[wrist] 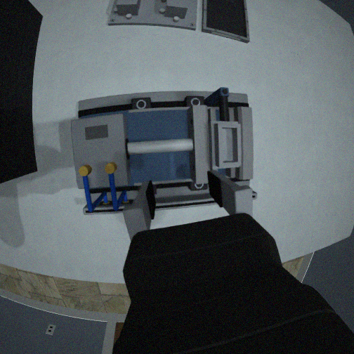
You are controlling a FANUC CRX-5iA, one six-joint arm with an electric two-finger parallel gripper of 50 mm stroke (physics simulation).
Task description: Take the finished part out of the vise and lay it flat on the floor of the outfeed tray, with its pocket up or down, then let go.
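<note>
The finished part (228, 144), a grey rectangular block with its pocket facing the camera, sits at the right end of the vise (100, 150), between the upright jaw plates. My gripper (180, 187) is open and empty. Its two fingers show over the vise's near edge, below and left of the part in the view, with the right finger closer to it. A tray (225, 37) with a dark floor and grey rim is cut off by the top edge of the view; whether it is the outfeed tray I cannot tell.
A grey plate (150, 24) with blocks and round pins lies beside the tray. Two blue hoses (113, 190) with brass tips stand at the vise's left front. A blue-and-black fitting (223, 97) juts above the part. A large black shape (15, 100) fills the left edge.
</note>
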